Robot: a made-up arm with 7 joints. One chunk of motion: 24 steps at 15 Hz.
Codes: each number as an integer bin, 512 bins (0 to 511) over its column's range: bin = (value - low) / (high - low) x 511, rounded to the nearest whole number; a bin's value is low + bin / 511 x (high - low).
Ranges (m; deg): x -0.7..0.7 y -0.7..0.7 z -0.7..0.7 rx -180..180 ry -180..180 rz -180..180
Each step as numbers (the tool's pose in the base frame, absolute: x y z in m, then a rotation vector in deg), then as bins.
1 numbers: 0.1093 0.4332 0.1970 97.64 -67.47 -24.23
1 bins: 295 414 327 394 160 221
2 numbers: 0.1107 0.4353 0.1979 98.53 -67.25 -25.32
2 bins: 296 414 328 395 160 220
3 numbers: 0.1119 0.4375 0.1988 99.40 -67.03 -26.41
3 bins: 296 415 328 397 160 218
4 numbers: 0.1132 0.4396 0.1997 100.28 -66.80 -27.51
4 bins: 297 416 328 398 161 216
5 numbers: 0.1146 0.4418 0.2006 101.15 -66.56 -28.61
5 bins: 297 417 329 399 161 215
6 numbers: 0.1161 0.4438 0.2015 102.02 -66.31 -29.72
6 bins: 298 417 329 400 161 213
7 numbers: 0.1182 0.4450 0.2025 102.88 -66.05 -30.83
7 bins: 299 418 329 402 162 212
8 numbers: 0.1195 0.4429 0.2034 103.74 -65.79 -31.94
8 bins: 299 417 330 403 162 210
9 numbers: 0.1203 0.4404 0.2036 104.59 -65.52 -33.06
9 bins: 299 416 330 404 162 209
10 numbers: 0.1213 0.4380 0.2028 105.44 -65.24 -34.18
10 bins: 300 415 330 405 163 207
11 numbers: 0.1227 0.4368 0.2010 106.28 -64.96 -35.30
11 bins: 300 415 329 406 163 205
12 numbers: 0.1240 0.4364 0.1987 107.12 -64.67 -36.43
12 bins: 301 415 328 408 164 204
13 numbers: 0.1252 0.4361 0.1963 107.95 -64.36 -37.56
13 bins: 301 415 327 409 164 202
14 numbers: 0.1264 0.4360 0.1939 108.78 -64.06 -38.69
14 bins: 302 415 326 410 165 201
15 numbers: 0.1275 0.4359 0.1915 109.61 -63.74 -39.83
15 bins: 302 415 325 411 165 199
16 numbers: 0.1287 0.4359 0.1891 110.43 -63.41 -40.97
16 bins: 302 415 325 412 165 197
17 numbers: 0.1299 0.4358 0.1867 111.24 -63.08 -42.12
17 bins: 303 415 324 413 166 196
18 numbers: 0.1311 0.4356 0.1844 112.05 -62.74 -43.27
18 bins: 303 414 323 415 166 194
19 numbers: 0.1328 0.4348 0.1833 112.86 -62.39 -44.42
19 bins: 304 414 322 416 167 192
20 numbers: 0.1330 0.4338 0.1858 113.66 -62.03 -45.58
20 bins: 304 414 323 417 167 191
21 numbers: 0.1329 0.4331 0.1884 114.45 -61.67 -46.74
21 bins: 304 414 324 418 168 189
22 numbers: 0.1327 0.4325 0.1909 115.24 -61.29 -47.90
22 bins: 304 413 325 419 169 188
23 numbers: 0.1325 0.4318 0.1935 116.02 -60.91 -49.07
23 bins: 304 413 326 420 169 186
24 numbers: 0.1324 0.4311 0.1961 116.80 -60.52 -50.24
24 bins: 304 413 327 421 170 184
